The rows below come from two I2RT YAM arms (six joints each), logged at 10 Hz.
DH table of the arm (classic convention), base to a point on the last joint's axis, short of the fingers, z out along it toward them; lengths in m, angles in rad. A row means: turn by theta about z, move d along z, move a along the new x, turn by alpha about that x. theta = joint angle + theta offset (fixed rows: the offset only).
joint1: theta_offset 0; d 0.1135; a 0.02; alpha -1.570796
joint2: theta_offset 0; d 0; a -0.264; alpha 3.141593
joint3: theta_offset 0.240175; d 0; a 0.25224; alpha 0
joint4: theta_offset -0.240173; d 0; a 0.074; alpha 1.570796
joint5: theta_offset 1.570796; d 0; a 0; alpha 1.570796
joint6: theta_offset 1.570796; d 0.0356; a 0; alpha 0
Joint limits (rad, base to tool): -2.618..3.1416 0..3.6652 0..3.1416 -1.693..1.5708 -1.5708..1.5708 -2.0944..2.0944
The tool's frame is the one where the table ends.
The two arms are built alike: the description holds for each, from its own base.
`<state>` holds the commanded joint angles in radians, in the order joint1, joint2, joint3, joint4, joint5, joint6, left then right.
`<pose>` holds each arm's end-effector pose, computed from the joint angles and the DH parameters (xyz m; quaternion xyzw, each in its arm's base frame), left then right.
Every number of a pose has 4 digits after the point. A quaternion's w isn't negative.
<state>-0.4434 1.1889 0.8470 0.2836 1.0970 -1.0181 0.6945 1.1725 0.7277 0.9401 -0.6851 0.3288</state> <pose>0.2237 -0.1413 0.3276 0.1672 0.6967 -0.6732 0.1829 0.1807 0.1798 0.3539 -0.3714 0.4219 0.5461 0.6211</pose>
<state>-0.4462 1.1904 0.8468 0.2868 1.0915 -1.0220 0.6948 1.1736 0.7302 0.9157 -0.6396 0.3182</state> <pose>0.2237 -0.1421 0.3275 0.1654 0.6970 -0.6734 0.1830 0.1832 0.1804 0.3527 -0.3562 0.4366 0.5363 0.6284</pose>
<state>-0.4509 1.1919 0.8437 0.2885 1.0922 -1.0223 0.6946 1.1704 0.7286 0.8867 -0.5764 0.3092</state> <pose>0.2233 -0.1432 0.3262 0.1664 0.6972 -0.6737 0.1801 0.1858 0.1800 0.3508 -0.3339 0.4562 0.5231 0.6378</pose>
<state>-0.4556 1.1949 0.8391 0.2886 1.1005 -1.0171 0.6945 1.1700 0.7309 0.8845 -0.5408 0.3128</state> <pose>0.2227 -0.1445 0.3239 0.1706 0.6972 -0.6740 0.1748 0.1870 0.1796 0.3518 -0.3193 0.4619 0.5182 0.6451</pose>
